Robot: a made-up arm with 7 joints.
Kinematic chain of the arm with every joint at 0, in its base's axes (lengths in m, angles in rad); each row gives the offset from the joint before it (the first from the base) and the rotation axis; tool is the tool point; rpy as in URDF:
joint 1: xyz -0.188 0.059 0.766 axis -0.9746 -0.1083 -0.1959
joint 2: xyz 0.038 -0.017 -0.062 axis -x
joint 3: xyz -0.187 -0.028 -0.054 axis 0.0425 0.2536 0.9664
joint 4: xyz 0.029 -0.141 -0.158 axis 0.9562 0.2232 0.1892
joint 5: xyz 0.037 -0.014 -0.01 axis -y
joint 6: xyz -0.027 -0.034 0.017 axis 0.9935 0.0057 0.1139
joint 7: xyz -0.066 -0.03 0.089 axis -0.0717 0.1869 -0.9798
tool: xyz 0.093 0.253 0.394 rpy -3.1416 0 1.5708
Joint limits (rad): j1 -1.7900..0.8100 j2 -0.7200..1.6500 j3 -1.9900..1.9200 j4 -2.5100..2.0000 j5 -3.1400..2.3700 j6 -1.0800..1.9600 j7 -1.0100..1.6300
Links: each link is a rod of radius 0.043 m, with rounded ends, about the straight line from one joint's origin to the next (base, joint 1, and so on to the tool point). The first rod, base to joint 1, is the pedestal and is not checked.
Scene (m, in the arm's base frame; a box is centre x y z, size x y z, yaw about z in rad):
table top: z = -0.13
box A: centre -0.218 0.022 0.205 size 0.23 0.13 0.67 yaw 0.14
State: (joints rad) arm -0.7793 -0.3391 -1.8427 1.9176 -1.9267 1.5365 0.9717
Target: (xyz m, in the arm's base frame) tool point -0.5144 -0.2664 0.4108
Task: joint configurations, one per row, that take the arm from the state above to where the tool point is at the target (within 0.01 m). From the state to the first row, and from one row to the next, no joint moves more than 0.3 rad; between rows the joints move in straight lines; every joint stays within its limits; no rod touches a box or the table.
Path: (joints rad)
1: -0.8209 -0.3624 -1.8672 1.9043 -1.8355 1.5377 0.7216
2: -0.8626 -0.3857 -1.8918 1.8910 -1.7442 1.5388 0.4715
3: -0.9042 -0.4090 -1.9164 1.8777 -1.6530 1.5400 0.2213
4: -0.9459 -0.4323 -1.9409 1.8644 -1.5618 1.5411 -0.0288
5: -0.9875 -0.4556 -1.9654 1.8511 -1.4706 1.5423 -0.2789
6: -1.0292 -0.4789 -1.9900 1.8378 -1.3793 1.5434 -0.5290
7: -0.9903 -0.4844 -1.9900 1.8609 -1.3783 1.2824 -0.4192
8: -0.9514 -0.4899 -1.9900 1.8841 -1.3772 1.0213 -0.3094
9: -0.9126 -0.4953 -1.9900 1.9073 -1.3761 0.7602 -0.1997
10: -0.8737 -0.5008 -1.9900 1.9305 -1.3750 0.4991 -0.0899
11: -0.8349 -0.5062 -1.9900 1.9536 -1.3739 0.2380 0.0199
12: -0.7960 -0.5117 -1.9900 1.9768 -1.3728 -0.0230 0.1297
13: -0.7571 -0.5171 -1.9900 2.0000 -1.3718 -0.2841 0.2395

